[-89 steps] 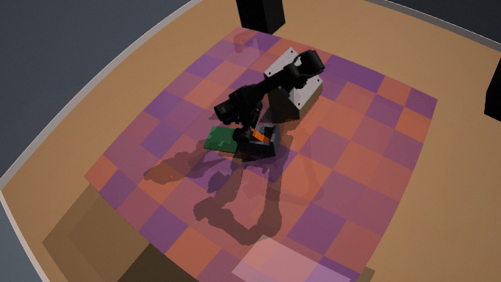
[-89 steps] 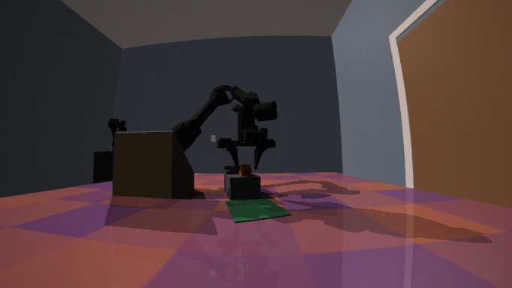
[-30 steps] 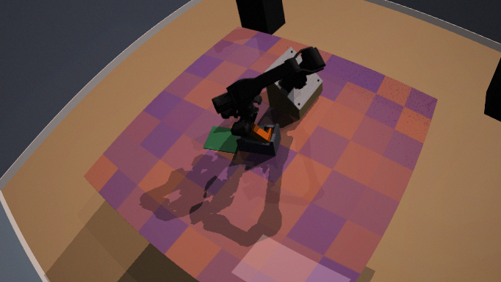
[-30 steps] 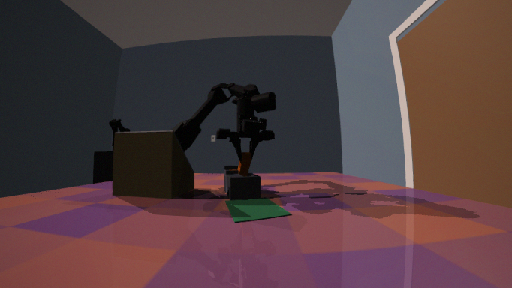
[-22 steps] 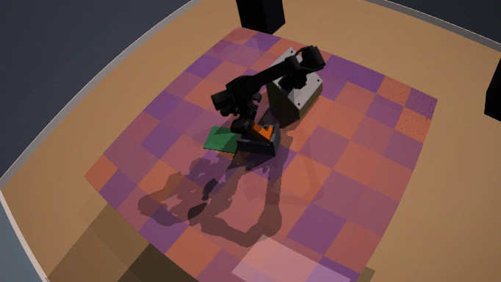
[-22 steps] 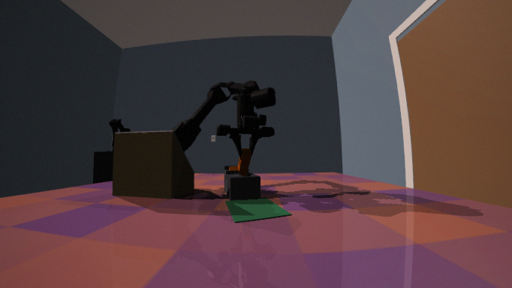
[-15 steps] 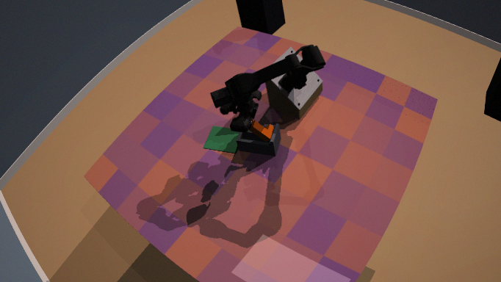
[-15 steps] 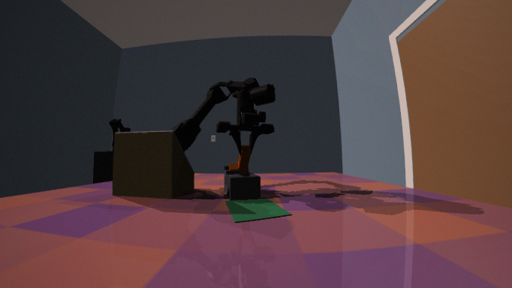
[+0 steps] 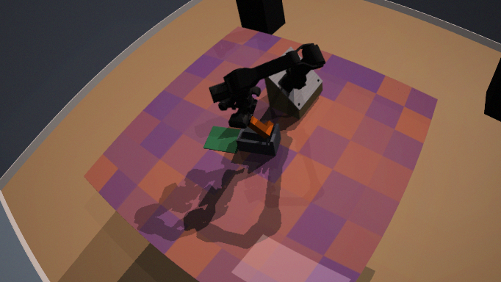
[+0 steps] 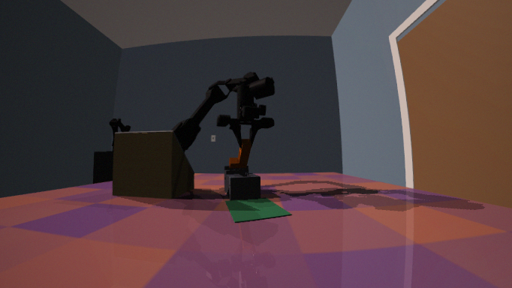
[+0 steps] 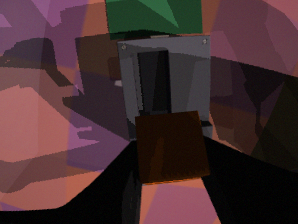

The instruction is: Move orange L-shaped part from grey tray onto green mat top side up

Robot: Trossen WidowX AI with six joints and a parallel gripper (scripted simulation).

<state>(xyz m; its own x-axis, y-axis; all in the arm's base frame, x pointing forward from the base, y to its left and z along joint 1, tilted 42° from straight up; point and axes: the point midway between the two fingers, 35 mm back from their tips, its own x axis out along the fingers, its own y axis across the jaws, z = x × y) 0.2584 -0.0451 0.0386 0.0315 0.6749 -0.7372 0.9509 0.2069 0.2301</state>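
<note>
Right now my gripper tip is 30 mm past the orange L-shaped part, 30 mm to the right of it and 30 mm above it. From my gripper tip the other things lie so: green mat: 30 mm ahead, 140 mm to the right, 170 mm below.
</note>
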